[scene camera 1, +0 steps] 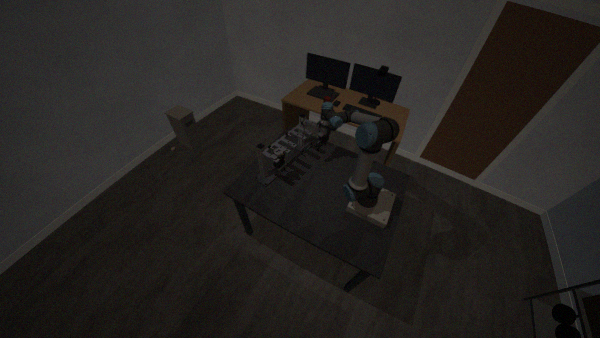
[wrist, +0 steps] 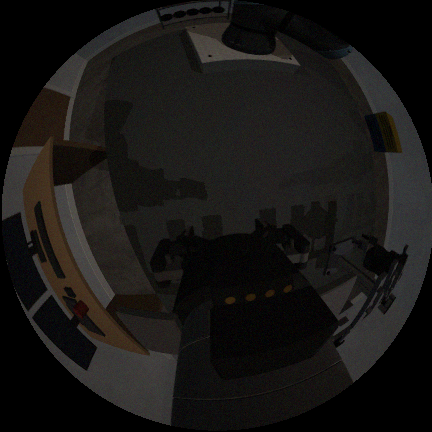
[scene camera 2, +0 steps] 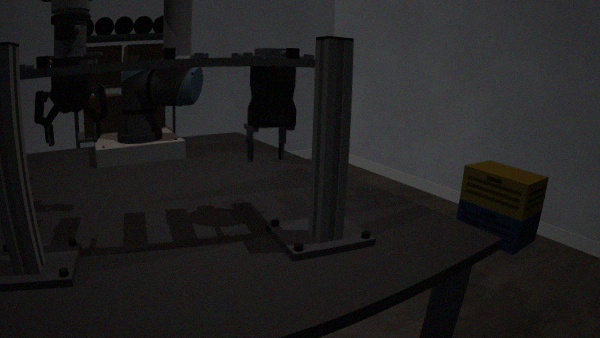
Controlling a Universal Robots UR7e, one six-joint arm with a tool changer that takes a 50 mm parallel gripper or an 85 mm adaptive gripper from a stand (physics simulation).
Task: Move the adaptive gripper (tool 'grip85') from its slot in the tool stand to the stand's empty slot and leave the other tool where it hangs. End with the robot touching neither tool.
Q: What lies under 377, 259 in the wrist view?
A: A parallel gripper.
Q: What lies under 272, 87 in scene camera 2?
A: A parallel gripper.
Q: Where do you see a tool stand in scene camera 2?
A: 37, 266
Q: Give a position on an adaptive gripper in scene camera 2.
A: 70, 93
